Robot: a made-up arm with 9 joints. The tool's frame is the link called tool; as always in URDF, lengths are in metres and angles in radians. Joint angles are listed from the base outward.
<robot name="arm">
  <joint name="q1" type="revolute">
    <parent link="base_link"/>
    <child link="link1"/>
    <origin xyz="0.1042 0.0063 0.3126" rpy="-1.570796 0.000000 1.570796"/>
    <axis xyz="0 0 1"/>
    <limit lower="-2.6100" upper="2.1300"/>
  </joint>
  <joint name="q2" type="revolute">
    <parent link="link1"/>
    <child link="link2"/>
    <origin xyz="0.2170 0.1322 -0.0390" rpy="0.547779 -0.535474 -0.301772"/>
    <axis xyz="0 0 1"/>
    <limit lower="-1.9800" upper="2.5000"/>
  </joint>
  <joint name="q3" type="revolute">
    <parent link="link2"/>
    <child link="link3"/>
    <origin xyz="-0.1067 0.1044 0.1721" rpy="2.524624 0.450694 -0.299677"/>
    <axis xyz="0 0 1"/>
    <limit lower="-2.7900" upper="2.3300"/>
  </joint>
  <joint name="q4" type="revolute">
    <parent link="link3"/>
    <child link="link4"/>
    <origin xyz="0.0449 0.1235 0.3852" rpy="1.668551 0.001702 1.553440"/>
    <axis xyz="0 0 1"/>
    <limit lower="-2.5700" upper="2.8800"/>
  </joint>
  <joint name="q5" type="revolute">
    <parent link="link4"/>
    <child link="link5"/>
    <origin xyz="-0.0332 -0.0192 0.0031" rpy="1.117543 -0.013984 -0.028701"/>
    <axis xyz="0 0 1"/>
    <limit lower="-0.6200" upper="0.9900"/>
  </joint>
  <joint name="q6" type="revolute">
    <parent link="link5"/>
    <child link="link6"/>
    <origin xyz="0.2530 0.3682 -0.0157" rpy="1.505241 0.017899 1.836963"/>
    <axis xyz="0 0 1"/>
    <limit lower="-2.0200" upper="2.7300"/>
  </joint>
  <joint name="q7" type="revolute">
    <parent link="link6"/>
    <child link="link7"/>
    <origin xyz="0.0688 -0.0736 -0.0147" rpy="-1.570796 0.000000 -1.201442"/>
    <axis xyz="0 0 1"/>
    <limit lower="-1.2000" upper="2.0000"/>
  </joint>
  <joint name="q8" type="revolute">
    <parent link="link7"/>
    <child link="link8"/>
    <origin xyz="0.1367 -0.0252 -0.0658" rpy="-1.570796 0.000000 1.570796"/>
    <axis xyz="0 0 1"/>
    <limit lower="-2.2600" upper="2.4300"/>
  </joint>
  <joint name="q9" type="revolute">
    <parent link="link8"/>
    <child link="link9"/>
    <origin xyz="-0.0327 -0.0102 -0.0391" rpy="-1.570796 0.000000 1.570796"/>
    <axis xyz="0 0 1"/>
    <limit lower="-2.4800" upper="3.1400"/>
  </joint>
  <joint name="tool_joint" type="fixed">
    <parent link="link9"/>
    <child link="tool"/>
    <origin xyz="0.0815 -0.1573 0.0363" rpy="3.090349 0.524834 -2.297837"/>
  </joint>
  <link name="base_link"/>
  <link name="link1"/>
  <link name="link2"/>
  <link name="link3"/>
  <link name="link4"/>
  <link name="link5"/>
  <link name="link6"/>
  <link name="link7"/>
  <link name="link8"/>
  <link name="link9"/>
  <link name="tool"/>
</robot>
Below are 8 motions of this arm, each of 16 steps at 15 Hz.
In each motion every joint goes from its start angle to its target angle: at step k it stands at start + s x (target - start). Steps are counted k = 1, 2, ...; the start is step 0. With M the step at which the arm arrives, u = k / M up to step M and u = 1 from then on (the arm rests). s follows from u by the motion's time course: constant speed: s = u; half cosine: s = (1 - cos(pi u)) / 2; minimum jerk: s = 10 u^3 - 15 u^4 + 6 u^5.
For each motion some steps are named. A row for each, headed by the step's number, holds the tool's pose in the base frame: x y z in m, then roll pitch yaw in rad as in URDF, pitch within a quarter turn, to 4 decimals.
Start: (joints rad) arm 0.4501 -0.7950 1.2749 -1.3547 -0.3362 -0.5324 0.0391 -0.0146 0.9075
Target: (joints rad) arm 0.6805 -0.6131 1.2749 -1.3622 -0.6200 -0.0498 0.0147 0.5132 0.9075
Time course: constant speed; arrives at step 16
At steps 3, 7, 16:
3: -0.1963 -0.3583 0.0155 1.9378 -0.2108 0.7267
7: -0.2161 -0.3998 0.0513 1.8566 -0.0291 0.8024
16: -0.2579 -0.4575 0.1551 1.7117 0.4026 0.8060

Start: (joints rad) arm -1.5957 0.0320 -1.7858 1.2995 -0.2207 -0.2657 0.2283 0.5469 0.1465
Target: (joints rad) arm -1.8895 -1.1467 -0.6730 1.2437 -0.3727 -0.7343 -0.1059 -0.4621 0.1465
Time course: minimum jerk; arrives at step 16
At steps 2, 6, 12, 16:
2: 0.8605 0.4293 0.3978 -2.0006 -0.5796 2.7919
6: 0.7948 0.4604 0.5175 -2.6528 -0.7212 3.0164
12: 0.6495 0.4541 0.5781 1.4505 -0.9266 -1.7537
16: 0.6123 0.4738 0.5794 1.1433 -0.8086 -1.4706

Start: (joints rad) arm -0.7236 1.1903 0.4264 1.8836 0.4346 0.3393 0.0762 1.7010 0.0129
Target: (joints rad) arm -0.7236 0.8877 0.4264 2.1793 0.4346 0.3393 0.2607 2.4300 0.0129
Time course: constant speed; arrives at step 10
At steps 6, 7, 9, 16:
6: 0.0571 0.5400 0.5233 -2.1729 -0.2523 -0.4579
7: 0.0495 0.5246 0.5290 -2.1666 -0.2146 -0.3712
9: 0.0371 0.4920 0.5411 -2.1345 -0.1361 -0.2001
16: 0.0324 0.4751 0.5474 -2.1087 -0.0970 -0.1150

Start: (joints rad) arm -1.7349 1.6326 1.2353 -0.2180 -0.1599 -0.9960 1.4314 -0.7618 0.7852
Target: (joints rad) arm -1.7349 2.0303 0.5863 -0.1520 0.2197 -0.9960 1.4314 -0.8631 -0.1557
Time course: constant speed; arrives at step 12
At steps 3, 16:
3: 0.0332 -0.4105 0.6608 0.5928 -0.2296 -2.5111
16: -0.1480 -0.1839 0.9574 1.1362 -1.1976 -3.1081

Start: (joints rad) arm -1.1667 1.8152 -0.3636 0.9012 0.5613 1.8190 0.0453 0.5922 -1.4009
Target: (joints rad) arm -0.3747 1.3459 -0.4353 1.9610 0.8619 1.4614 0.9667 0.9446 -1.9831
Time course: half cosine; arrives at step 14
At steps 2, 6, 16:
2: 0.3005 0.5610 0.4715 -1.6095 0.7183 -2.3796
6: 0.2102 0.5132 0.2716 -1.4736 0.2177 -2.3364
16: -0.0029 0.4162 0.2055 -1.7522 -0.6896 -2.1883

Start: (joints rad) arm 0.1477 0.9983 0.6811 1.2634 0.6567 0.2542 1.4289 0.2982 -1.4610
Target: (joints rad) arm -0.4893 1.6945 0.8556 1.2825 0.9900 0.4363 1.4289 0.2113 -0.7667
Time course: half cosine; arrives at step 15
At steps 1, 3, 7, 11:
1: 0.0388 0.4858 0.0728 -0.3053 -0.4823 -2.3812
3: 0.0279 0.4886 0.0855 -0.2995 -0.4850 -2.3924
7: -0.0040 0.4884 0.1318 -0.2494 -0.4810 -2.4726
11: -0.0113 0.4710 0.1717 -0.1663 -0.4378 -2.6195

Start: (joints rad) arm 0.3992 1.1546 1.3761 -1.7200 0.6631 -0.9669 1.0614 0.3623 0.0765
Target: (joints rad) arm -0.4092 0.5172 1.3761 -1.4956 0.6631 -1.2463 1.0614 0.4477 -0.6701
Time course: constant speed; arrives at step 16
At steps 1, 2, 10, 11, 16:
1: 0.1329 0.1876 0.7341 2.6074 -0.3064 1.8217
2: 0.1448 0.1547 0.7489 2.6553 -0.4101 1.7590
10: 0.2579 -0.1497 0.7508 -2.5696 -0.9919 0.7970
11: 0.2736 -0.1880 0.7336 -2.3442 -0.9934 0.6071
16: 0.3516 -0.3504 0.5869 -1.4485 -0.7436 -0.0256

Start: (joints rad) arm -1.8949 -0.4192 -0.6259 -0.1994 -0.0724 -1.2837 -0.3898 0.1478 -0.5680
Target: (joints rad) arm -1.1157 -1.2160 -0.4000 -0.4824 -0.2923 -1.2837 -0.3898 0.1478 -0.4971
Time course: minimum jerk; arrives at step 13
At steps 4, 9, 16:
4: 0.5726 -0.1723 0.5560 -2.0620 -0.1763 0.7956
9: 0.5131 -0.0429 0.3004 -1.7797 -0.0068 0.7733
16: 0.4736 -0.0295 0.2288 -1.7065 0.0725 0.7461

